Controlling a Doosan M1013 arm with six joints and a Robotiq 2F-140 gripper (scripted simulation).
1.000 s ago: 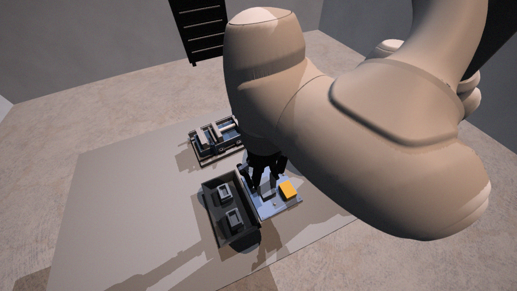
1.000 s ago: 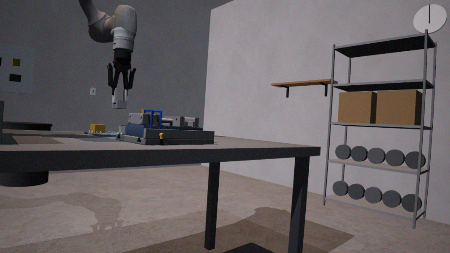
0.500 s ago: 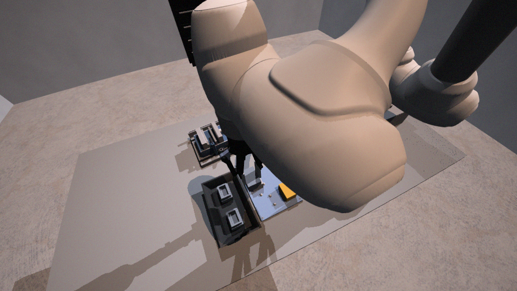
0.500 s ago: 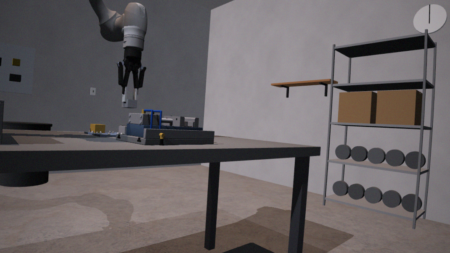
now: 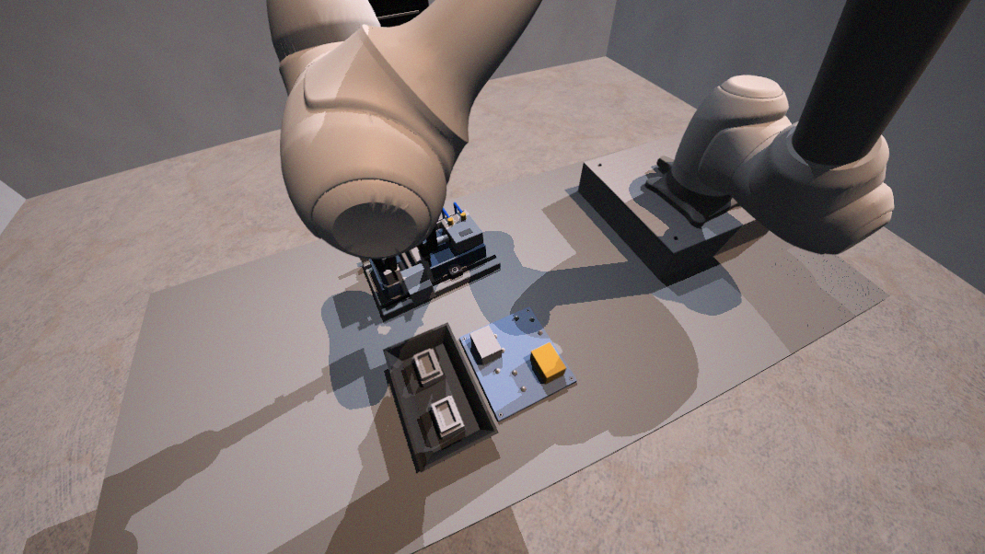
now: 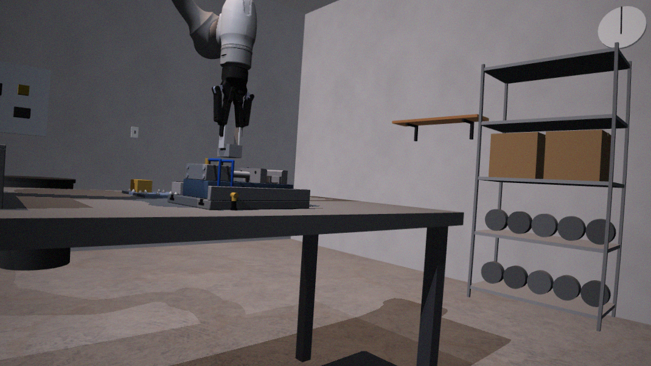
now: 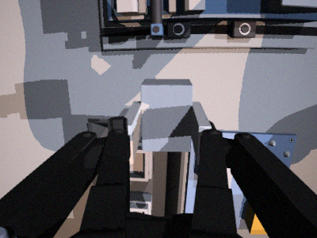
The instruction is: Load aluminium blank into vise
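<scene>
Now: the work stop 100 mm to the right of my hand, 90 mm below it and 10 mm ahead of it. The rest, counted from my hand: vise hose block: 150 mm to the right, 150 mm behind, 100 mm below; piston rod: 150 mm to the right, 100 mm below, 70 mm behind; vise: 150 mm to the right, 140 mm below, 50 mm behind.
</scene>
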